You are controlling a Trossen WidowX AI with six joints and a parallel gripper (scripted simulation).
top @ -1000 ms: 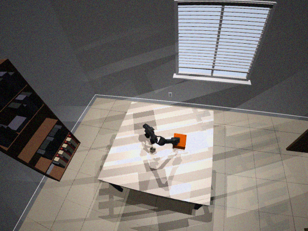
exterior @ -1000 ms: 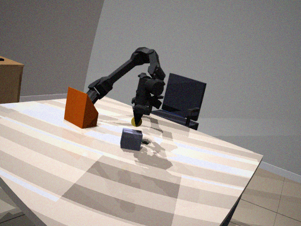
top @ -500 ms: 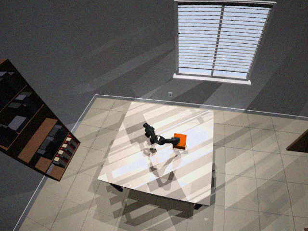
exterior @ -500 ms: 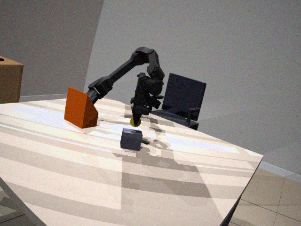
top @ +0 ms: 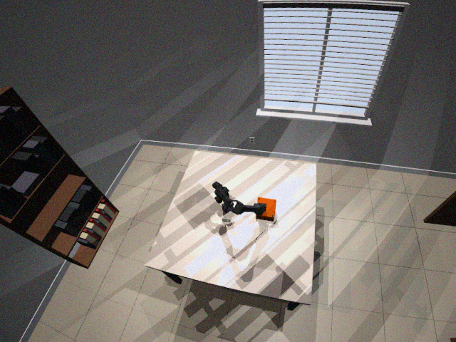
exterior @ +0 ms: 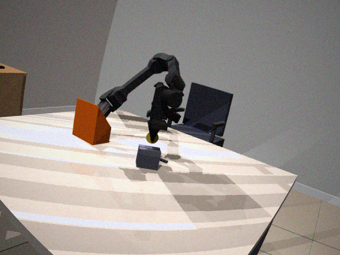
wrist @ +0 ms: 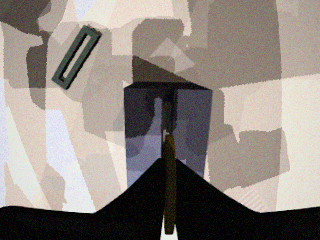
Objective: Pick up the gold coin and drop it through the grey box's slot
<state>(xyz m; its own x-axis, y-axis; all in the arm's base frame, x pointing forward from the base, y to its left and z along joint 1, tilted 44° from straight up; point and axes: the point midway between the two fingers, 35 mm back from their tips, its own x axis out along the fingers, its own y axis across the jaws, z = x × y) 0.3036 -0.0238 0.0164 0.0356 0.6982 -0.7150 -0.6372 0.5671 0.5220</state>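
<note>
Now: gripper tip 1 cm below the coin.
</note>
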